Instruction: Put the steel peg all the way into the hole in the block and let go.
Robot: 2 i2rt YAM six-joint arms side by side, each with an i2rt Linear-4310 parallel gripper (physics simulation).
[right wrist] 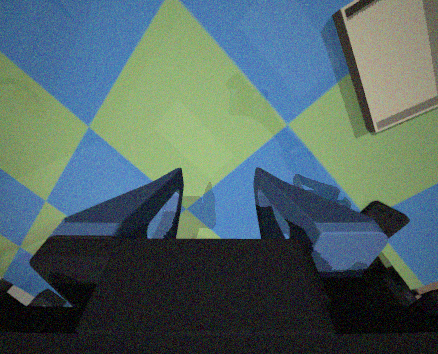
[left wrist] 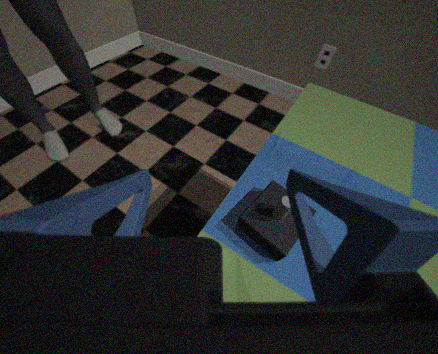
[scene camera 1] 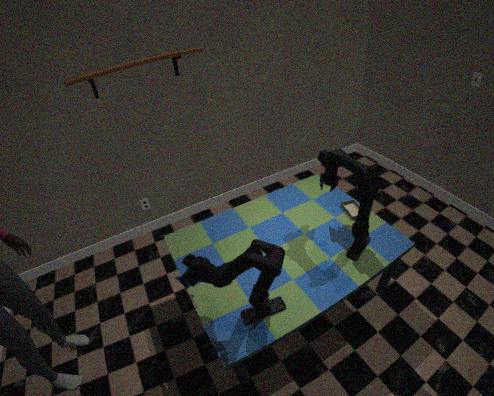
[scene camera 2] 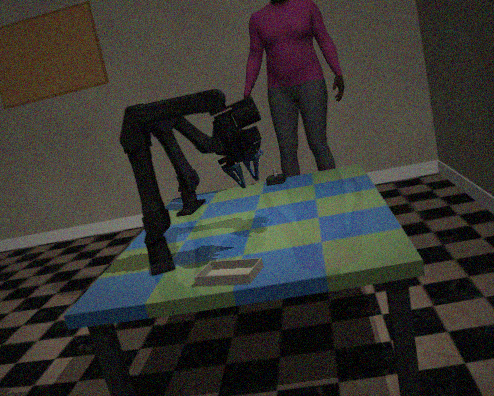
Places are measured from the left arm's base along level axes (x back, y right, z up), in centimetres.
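Pixels of known places: left gripper, fingertip midpoint: (left wrist: pixel 219 176) (scene camera 1: pixel 182 270); right gripper, fingertip midpoint: (right wrist: pixel 218 176) (scene camera 1: pixel 325 190) (scene camera 2: pixel 250 184); left arm's base, origin of the base link: (scene camera 1: pixel 263 310) (scene camera 2: pixel 191 208); right arm's base, origin of the base link: (scene camera 1: pixel 358 246) (scene camera 2: pixel 161 262).
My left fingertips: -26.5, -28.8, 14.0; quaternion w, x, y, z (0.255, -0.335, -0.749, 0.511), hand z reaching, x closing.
For each thing: its top centre in the pictures, then the offset to it from my left fingertips, as dx, dy, dz. Level surfaces: height alone.
- dark block, middle of its top: (left wrist: pixel 278 213) (scene camera 2: pixel 275 176) (right wrist: pixel 44 306) -6.7, +4.7, -10.9
- steel peg, middle of its top: (left wrist: pixel 288 201) -6.7, +4.7, -7.6
- shallow tray, middle of its top: (right wrist: pixel 409 51) (scene camera 2: pixel 228 267) (scene camera 1: pixel 353 207) -11.2, +107.8, -11.5
- checkered table, its level: dz -14.0
The dark block (left wrist: pixel 272 222) (scene camera 2: pixel 276 179) lies on the table near its edge. The light grey top of the steel peg (left wrist: pixel 286 201) shows above the block, beside the right-hand finger in the left wrist view, which hides part of the block. The peg looks upright in the block; its depth in the hole is hard to tell. My left gripper (left wrist: pixel 219 176) (scene camera 1: pixel 185 280) is wide open and empty, above the table edge, with the block beyond its fingers and towards the right-hand one. My right gripper (right wrist: pixel 218 176) (scene camera 2: pixel 251 183) (scene camera 1: pixel 327 188) is partly open and empty, high above the table, away from the block.
A shallow tray (scene camera 2: pixel 201 279) (right wrist: pixel 357 80) (scene camera 1: pixel 344 206) stands on the checkered table (scene camera 2: pixel 370 245) (scene camera 1: pixel 295 305) by the right arm. A person (scene camera 2: pixel 295 50) stands behind the far end of the table in scene camera 2.
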